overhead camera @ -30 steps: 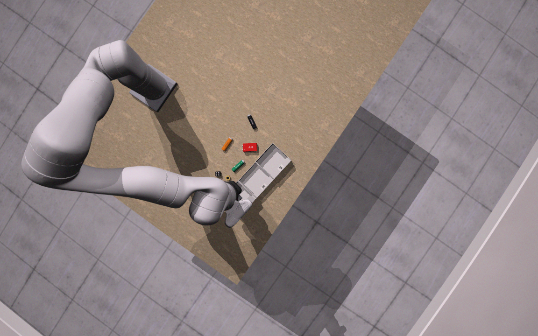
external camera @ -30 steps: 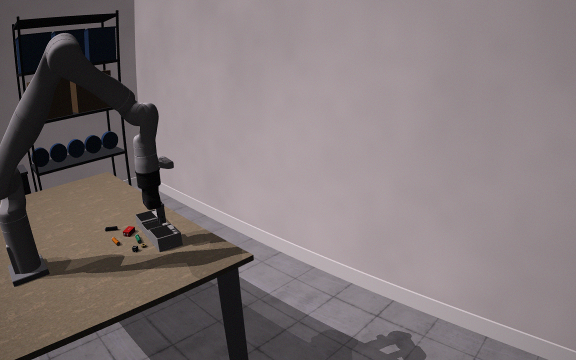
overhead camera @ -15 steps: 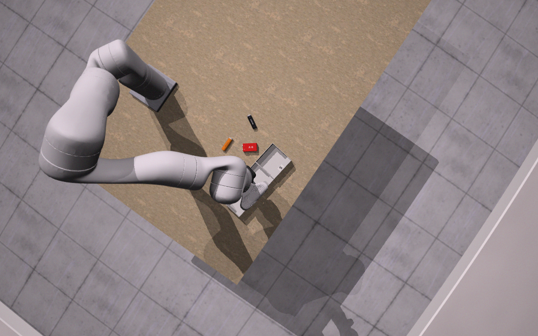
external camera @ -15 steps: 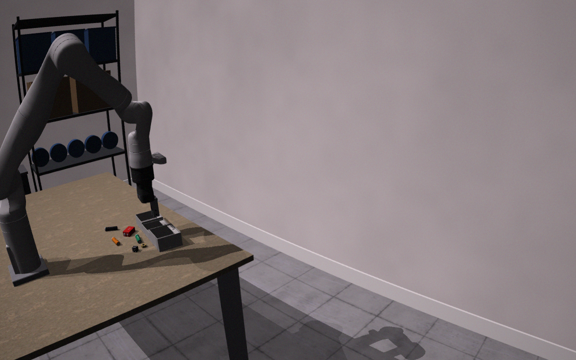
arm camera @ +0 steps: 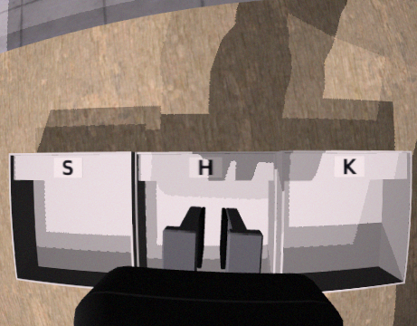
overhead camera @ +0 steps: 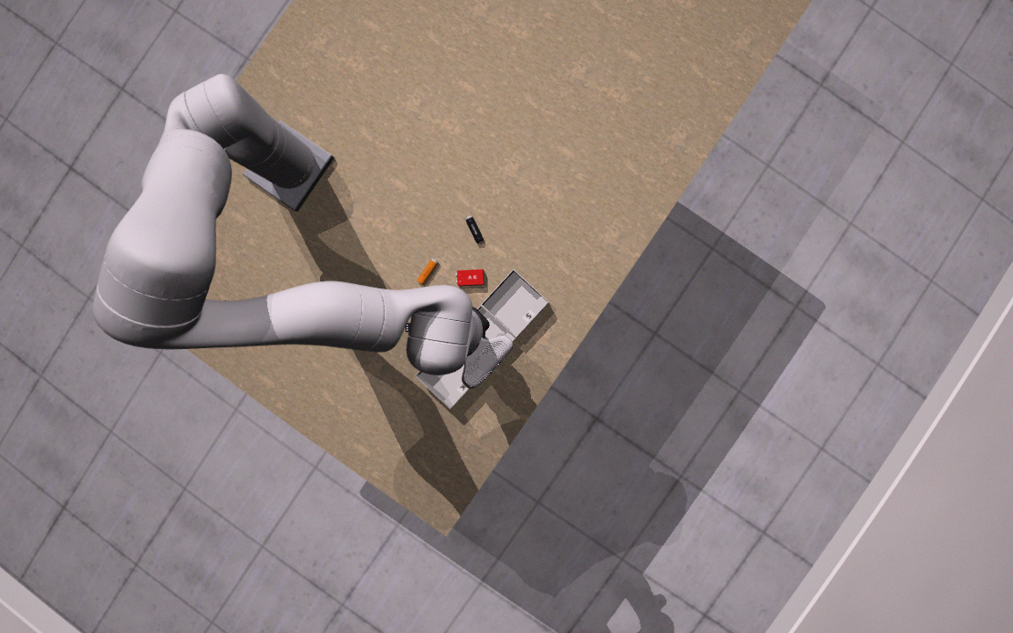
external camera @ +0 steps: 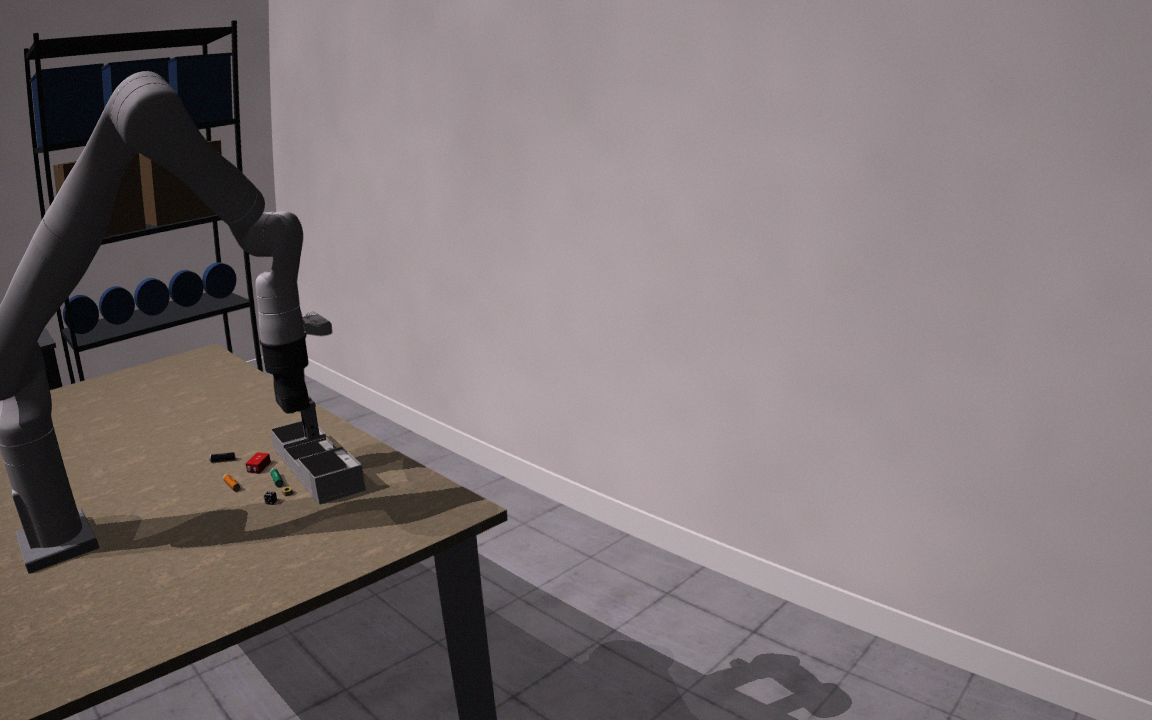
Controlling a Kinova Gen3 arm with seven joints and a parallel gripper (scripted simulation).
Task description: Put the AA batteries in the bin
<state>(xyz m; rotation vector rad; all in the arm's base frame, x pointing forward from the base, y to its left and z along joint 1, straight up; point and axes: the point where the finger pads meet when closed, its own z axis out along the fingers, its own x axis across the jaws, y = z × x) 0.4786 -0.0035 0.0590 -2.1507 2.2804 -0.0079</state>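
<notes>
The bin row is 60 mm below my hand. The rest, counted from my hand: green AA battery (80 mm behind, 70 mm below); then red 9 V battery (100 mm behind, 70 mm below, 60 mm to the left); then yellow nut (80 mm behind, 70 mm below, 60 mm to the right).
</notes>
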